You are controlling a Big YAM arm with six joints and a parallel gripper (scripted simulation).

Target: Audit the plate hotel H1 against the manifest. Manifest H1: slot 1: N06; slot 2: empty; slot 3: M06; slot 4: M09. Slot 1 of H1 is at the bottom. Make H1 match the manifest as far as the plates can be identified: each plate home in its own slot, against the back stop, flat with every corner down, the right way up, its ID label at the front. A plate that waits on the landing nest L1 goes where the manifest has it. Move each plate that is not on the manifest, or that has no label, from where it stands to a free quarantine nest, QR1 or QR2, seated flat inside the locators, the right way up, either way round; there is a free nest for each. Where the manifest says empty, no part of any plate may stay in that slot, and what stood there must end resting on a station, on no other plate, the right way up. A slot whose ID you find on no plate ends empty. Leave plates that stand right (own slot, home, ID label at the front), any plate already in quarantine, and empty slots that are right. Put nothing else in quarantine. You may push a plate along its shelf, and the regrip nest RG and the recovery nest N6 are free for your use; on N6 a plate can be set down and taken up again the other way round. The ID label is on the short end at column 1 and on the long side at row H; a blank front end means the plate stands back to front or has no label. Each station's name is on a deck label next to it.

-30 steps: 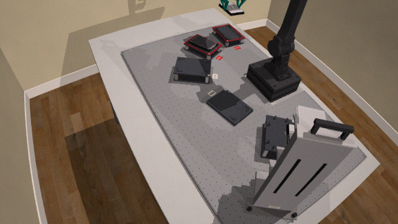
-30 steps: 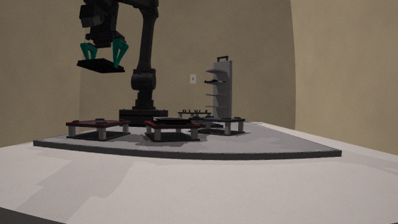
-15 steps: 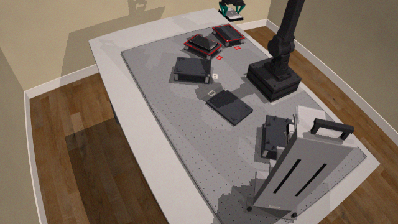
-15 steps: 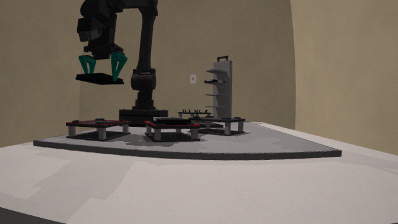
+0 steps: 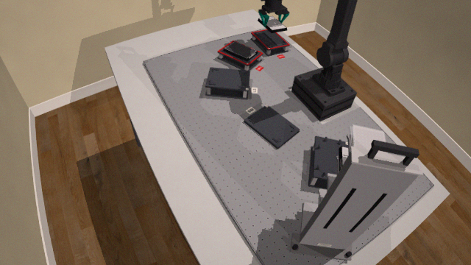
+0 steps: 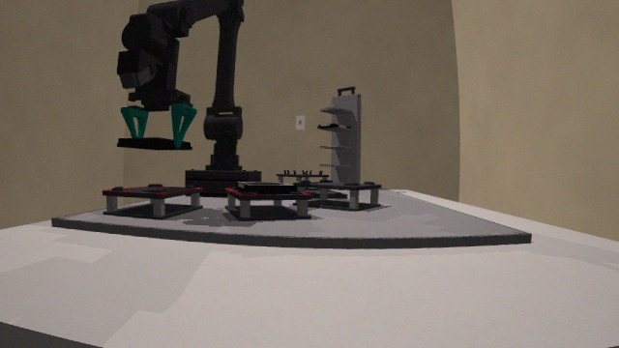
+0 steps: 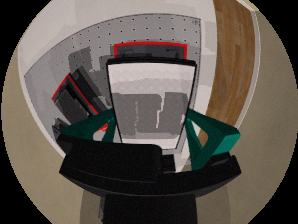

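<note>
My hand is 90 mm above the red-rimmed quarantine nest. The rest, counted from my hand: white plate: 830 mm to the left, 350 mm ahead, 220 mm above; H1 deck label: 860 mm to the left, 240 mm ahead, 120 mm below; plate hotel H1: 890 mm to the left, 400 mm ahead, 80 mm above.
</note>
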